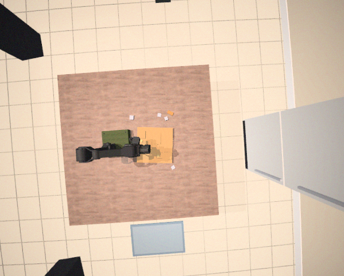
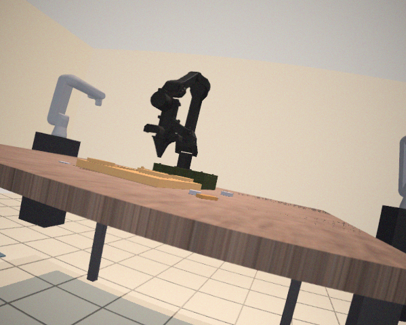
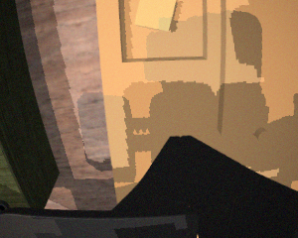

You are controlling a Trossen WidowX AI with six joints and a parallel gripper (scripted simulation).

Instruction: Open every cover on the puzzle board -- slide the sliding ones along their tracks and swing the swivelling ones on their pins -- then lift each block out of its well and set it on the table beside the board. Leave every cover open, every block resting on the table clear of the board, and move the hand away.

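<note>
Now: gripper tip 110 mm short of the puzzle board and 60 mm above it.
</note>
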